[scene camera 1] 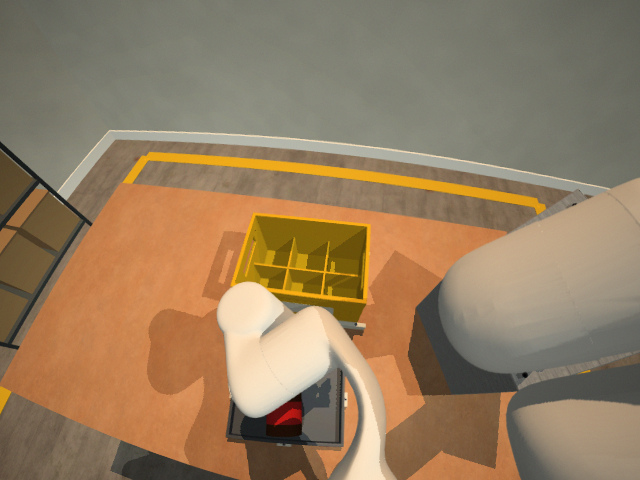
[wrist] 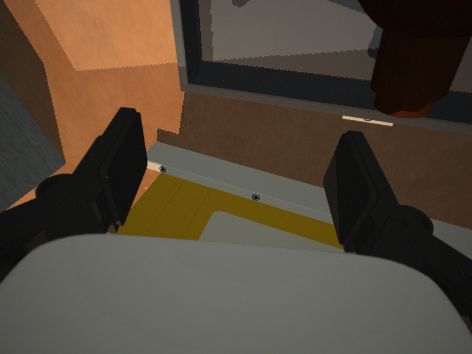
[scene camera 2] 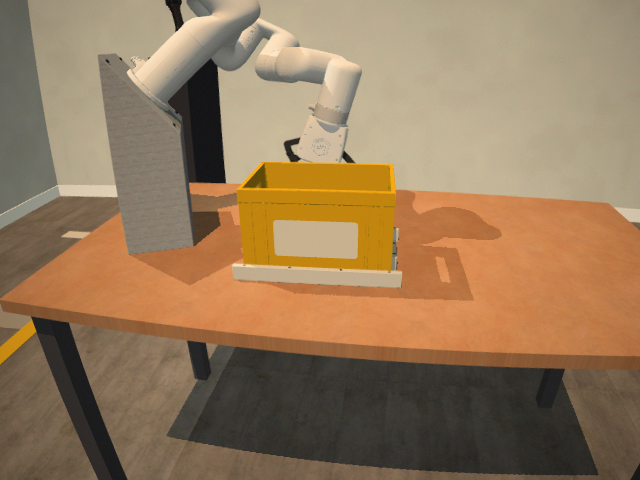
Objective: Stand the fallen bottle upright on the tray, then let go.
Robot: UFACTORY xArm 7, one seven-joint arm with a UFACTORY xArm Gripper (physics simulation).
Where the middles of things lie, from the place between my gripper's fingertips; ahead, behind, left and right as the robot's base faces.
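Position of my gripper relative to the brown bottle (scene camera 1: 286,421): 20 mm short of it, 100 mm to the right of it, 50 mm above it.
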